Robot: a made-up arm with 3 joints.
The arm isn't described. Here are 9 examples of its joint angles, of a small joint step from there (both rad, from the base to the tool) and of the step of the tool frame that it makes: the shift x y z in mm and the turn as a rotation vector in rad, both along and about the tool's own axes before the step.
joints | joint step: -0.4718 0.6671 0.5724 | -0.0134 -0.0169 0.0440
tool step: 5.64 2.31 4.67 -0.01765 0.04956 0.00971
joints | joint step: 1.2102 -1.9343 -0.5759 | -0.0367 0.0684 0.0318
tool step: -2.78 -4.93 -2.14 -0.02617 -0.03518 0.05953
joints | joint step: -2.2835 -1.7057 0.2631 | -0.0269 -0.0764 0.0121
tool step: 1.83 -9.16 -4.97 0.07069 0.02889 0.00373
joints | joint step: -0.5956 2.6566 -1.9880 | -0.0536 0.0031 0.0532
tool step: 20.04 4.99 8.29 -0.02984 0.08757 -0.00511
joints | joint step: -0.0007 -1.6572 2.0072 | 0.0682 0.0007 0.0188
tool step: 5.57 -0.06 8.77 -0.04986 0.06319 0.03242
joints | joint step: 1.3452 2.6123 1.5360 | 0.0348 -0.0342 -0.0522
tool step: -4.10 -7.61 -2.96 0.08034 -0.03374 0.00151
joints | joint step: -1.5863 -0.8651 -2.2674 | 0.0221 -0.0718 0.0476
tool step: -0.22 15.06 2.96 -0.08138 0.01707 -0.04077
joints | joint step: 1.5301 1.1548 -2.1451 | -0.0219 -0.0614 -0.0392
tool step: -9.29 10.72 -1.12 -0.02621 -0.04928 -0.04355
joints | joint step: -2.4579 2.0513 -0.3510 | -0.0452 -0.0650 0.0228
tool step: 12.17 -3.44 10.52 0.01166 0.09004 -0.00624
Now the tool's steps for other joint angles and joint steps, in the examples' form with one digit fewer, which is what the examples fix.
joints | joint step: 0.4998 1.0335 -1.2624 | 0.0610 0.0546 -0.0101
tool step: -2.0 -18.1 -14.1 0.0654 -0.0329 0.0488
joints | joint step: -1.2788 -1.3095 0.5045 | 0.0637 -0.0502 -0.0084
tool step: 14.3 -4.7 9.6 0.0128 0.0626 0.0399
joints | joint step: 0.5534 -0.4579 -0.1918 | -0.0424 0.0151 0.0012
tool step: -10.6 5.2 -0.9 -0.0164 -0.0271 -0.0312
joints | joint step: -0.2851 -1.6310 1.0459 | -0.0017 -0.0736 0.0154
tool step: 5.6 -7.6 -0.7 0.0426 0.0241 0.0537
